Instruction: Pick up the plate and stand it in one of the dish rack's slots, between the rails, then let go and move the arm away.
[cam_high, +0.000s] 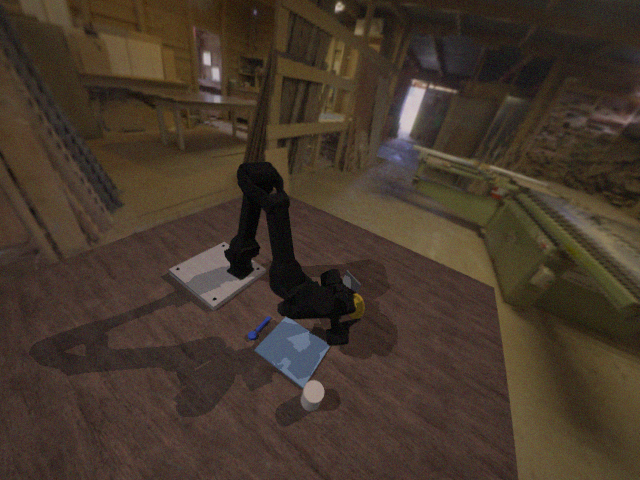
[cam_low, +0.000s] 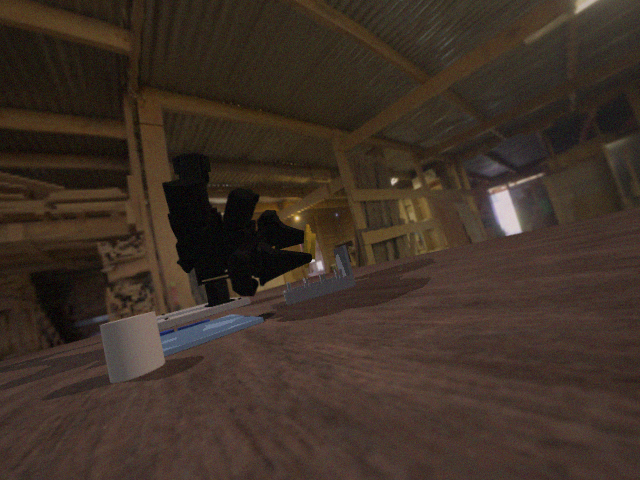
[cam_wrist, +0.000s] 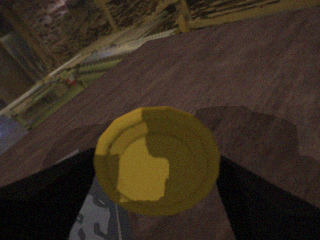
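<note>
My gripper tip is 80 mm past the grey dish rack, 60 mm to the right of it and 60 mm above it. From my gripper tip the other things lie so: small blue spoon 210 mm behind, 160 mm to the right, 80 mm below; white cup 10 mm behind, 240 mm to the right, 60 mm below; yellow plate right at my gripper tip.
</note>
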